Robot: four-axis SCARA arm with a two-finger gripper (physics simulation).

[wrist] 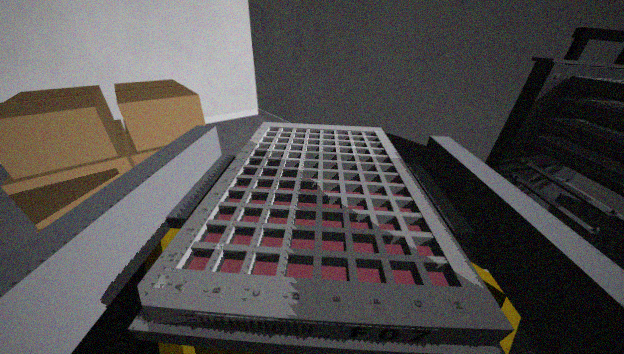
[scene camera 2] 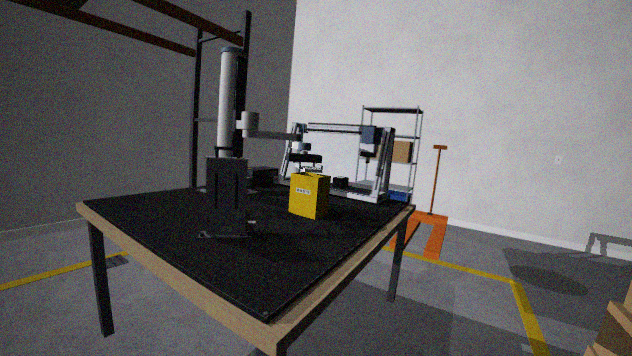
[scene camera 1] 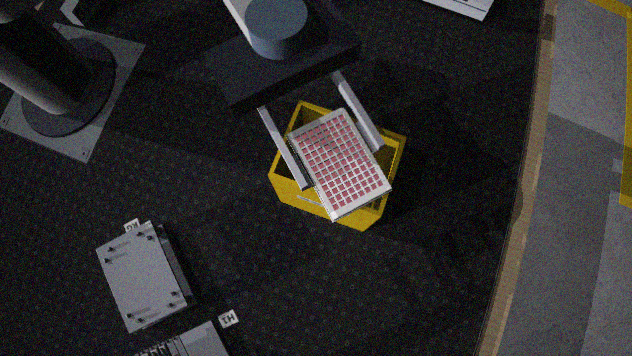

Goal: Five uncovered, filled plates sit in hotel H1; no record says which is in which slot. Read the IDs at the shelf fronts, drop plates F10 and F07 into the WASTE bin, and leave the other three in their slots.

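Frame: origin at the arm's base, x left, y back, z up, level; metres.
Where they show: gripper, between the fingertips: [wrist: 320, 150] [scene camera 2: 311, 167] [scene camera 1: 343, 167]; arm's base, origin of its link: [scene camera 1: 70, 88].
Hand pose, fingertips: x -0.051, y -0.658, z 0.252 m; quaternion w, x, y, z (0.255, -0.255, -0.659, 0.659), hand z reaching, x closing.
Observation:
Each offset is from my fingertips to the top centre of the thing.
My gripper [scene camera 1: 343, 168] [scene camera 2: 311, 167] is shut on plate F07 {dx +0.008, dy +0.009, dz -0.004 m} [scene camera 1: 336, 159] [scene camera 2: 313, 169] [wrist: 320, 205], a white uncovered plate with pink-filled wells. It lies level between the two long fingers; its front reads F07 in the wrist view. The yellow WASTE bin {dx +0.025, dy +0.012, dz -0.039 m} [scene camera 1: 291, 197] [scene camera 2: 302, 204] [wrist: 511, 316] stands open below, and the plate is a little above its rim, covering much of the mouth in scene camera 1. Hotel H1 [scene camera 1: 204, 341] [scene camera 2: 226, 185] shows in part at the bottom of scene camera 1. A dark rack at the wrist view's right has no readable IDs. Plate F10 cannot be made out.
A low grey stand [scene camera 1: 142, 280] with small pegs is beside the hotel. The arm's base plate [scene camera 1: 117, 60] is at upper left. A gantry machine [scene camera 2: 335, 128] stands behind the bin. The table's wooden edge [scene camera 1: 516, 250] [scene camera 2: 200, 289] runs to the bin's right in scene camera 1.

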